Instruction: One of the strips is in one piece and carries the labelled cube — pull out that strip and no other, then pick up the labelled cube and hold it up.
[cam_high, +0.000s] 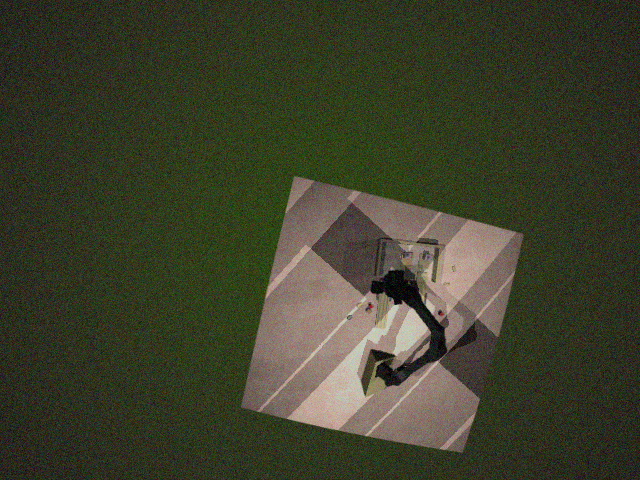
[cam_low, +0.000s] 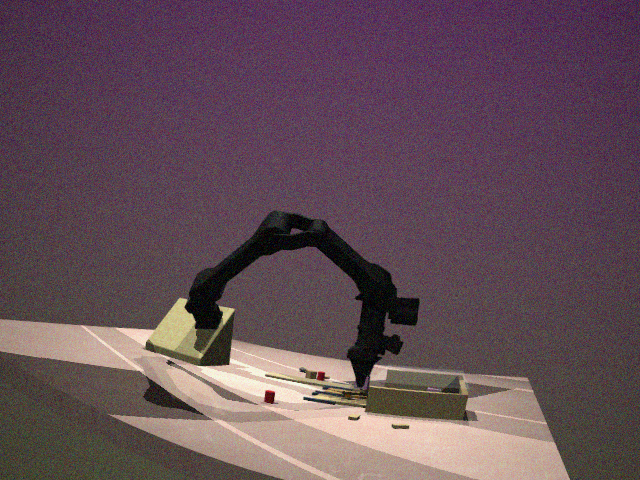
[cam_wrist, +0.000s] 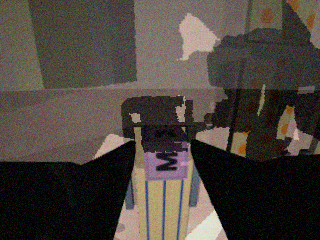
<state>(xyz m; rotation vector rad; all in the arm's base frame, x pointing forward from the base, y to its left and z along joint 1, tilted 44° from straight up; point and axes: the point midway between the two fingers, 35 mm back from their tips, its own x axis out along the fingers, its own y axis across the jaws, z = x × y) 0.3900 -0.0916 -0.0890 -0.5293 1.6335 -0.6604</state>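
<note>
Right now the small tan block is 140 mm behind my gripper tip and 80 mm to the left of it.
</note>
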